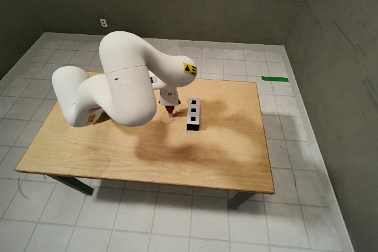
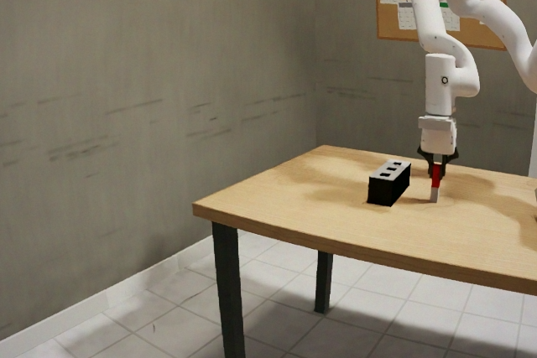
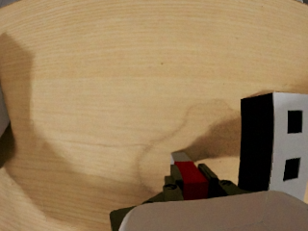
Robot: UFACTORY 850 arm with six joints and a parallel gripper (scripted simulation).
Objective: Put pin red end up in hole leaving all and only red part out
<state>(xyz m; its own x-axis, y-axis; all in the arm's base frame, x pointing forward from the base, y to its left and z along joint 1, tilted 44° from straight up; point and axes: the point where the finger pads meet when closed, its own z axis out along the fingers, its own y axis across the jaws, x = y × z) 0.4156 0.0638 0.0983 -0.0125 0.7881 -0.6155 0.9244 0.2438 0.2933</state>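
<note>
My hand is 14 cm short of the black block and 5 cm above it. From my hand the other things lie so: pin 1 cm below.
</note>
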